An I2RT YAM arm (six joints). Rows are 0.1 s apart.
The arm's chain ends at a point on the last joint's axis. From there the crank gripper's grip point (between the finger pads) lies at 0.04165 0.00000 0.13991 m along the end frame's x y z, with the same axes.
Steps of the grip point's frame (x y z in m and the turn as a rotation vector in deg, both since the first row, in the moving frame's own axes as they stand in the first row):
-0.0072 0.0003 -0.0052 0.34 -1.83 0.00
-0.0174 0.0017 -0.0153 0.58 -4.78 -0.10
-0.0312 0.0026 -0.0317 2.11 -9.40 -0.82
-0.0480 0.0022 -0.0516 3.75 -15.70 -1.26
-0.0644 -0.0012 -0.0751 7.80 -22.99 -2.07
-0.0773 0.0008 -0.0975 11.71 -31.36 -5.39
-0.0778 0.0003 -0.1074 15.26 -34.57 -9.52
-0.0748 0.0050 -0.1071 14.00 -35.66 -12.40
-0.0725 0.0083 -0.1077 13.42 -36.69 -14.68
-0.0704 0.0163 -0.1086 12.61 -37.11 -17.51
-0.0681 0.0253 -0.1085 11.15 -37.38 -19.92
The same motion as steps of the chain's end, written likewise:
-0.0027 0.0011 -0.0065 0.34 -1.83 0.00
-0.0056 0.0032 -0.0183 0.58 -4.78 -0.10
-0.0078 0.0083 -0.0365 2.11 -9.40 -0.82
-0.0085 0.0121 -0.0573 3.75 -15.70 -1.26
-0.0063 0.0189 -0.0788 7.80 -22.99 -2.07
0.0024 0.0302 -0.0954 11.71 -31.36 -5.39
0.0111 0.0376 -0.1005 15.26 -34.57 -9.52
0.0175 0.0387 -0.0999 14.00 -35.66 -12.40
0.0229 0.0400 -0.0998 13.42 -36.69 -14.68
0.0267 0.0455 -0.1006 12.61 -37.11 -17.51
0.0299 0.0505 -0.1009 11.15 -37.38 -19.92

